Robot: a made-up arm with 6 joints. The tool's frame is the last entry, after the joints. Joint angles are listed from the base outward.
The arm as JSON. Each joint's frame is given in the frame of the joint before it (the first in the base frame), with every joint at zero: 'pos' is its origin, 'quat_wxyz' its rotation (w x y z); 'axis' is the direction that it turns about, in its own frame. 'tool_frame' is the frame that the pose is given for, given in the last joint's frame.
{
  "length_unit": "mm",
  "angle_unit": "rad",
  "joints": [
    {
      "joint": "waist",
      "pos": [
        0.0,
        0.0,
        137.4
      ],
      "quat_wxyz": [
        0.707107,
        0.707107,
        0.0,
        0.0
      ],
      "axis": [
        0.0,
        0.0,
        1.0
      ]
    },
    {
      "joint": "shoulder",
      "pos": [
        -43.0,
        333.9,
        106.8
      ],
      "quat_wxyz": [
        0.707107,
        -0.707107,
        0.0,
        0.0
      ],
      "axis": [
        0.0,
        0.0,
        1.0
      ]
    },
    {
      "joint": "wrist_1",
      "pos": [
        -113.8,
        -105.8,
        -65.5
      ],
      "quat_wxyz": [
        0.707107,
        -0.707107,
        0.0,
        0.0
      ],
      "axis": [
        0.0,
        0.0,
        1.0
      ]
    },
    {
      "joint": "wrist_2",
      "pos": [
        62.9,
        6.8,
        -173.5
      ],
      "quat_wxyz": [
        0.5,
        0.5,
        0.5,
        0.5
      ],
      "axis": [
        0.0,
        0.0,
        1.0
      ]
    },
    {
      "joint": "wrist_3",
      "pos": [
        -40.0,
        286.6,
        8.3
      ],
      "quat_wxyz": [
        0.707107,
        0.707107,
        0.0,
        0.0
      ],
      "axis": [
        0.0,
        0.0,
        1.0
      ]
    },
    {
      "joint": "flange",
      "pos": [
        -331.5,
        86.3,
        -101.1
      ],
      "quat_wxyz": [
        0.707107,
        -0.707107,
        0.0,
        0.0
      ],
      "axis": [
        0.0,
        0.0,
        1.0
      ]
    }
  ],
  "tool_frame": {
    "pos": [
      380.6,
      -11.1,
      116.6
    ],
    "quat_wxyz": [
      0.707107,
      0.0,
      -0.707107,
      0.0
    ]
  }
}
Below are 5 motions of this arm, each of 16 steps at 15 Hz.
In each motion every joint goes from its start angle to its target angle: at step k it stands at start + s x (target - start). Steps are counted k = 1, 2, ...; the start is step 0. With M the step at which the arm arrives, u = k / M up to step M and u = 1 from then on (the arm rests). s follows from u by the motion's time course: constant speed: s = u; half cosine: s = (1 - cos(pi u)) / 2; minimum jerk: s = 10 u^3 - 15 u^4 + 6 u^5.
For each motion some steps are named. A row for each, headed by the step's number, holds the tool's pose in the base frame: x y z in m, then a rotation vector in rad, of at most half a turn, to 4 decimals.
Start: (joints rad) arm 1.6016 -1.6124 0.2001 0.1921 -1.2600 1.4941
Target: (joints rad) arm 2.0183 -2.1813 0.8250 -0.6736 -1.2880 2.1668
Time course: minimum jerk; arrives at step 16
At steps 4, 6, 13, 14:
4: -0.1991 -0.4649 0.5379 -3.0060 0.0661 -0.2561
6: -0.0672 -0.4950 0.5053 -2.8495 -0.1324 -0.1492
13: 0.3643 -0.2841 0.5142 -2.3720 -0.8323 0.2009
14: 0.3754 -0.2638 0.5219 -2.3569 -0.8617 0.2157

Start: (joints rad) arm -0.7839 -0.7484 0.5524 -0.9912 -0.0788 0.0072
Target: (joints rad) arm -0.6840 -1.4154 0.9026 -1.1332 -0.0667 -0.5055
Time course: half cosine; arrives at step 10
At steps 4, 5, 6, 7, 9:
4: -0.2302 -0.1161 0.1839 -0.9330 1.8352 -0.1675
5: -0.2293 -0.1035 0.2029 -0.9310 1.9247 -0.1674
6: -0.2251 -0.0892 0.2182 -0.9143 2.0109 -0.1608
7: -0.2187 -0.0759 0.2287 -0.8871 2.0842 -0.1495
9: -0.2070 -0.0591 0.2374 -0.8360 2.1709 -0.1272

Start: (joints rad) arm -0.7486 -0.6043 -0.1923 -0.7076 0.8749 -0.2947
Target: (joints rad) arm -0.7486 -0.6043 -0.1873 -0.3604 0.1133 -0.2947
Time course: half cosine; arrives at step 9
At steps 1, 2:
1: 0.2366 -0.1438 0.2827 -1.2666 -0.0762 0.0676
2: 0.2410 -0.1529 0.2823 -1.2470 -0.0161 0.0227

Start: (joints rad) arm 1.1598 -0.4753 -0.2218 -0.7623 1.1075 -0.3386
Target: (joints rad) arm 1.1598 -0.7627 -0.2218 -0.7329 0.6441 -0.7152
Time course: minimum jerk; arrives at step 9
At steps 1, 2, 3, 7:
1: -0.2428 -0.0984 0.2884 -1.1505 -1.9927 -1.0725
2: -0.2489 -0.1069 0.2882 -1.1479 -1.9401 -1.1232
3: -0.2621 -0.1233 0.2866 -1.1420 -1.8285 -1.2220
7: -0.3391 -0.1858 0.2651 -1.0971 -1.1699 -1.6170

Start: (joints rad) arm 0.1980 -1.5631 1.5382 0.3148 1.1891 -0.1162
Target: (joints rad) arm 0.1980 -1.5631 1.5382 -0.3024 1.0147 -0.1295
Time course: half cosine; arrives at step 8
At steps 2, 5, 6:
2: -0.0597 -0.2694 0.2114 0.4234 0.2209 -1.6961
5: 0.0136 -0.1507 0.2068 0.3697 0.3093 -1.3527
6: 0.0266 -0.1115 0.2038 0.3483 0.3373 -1.2518

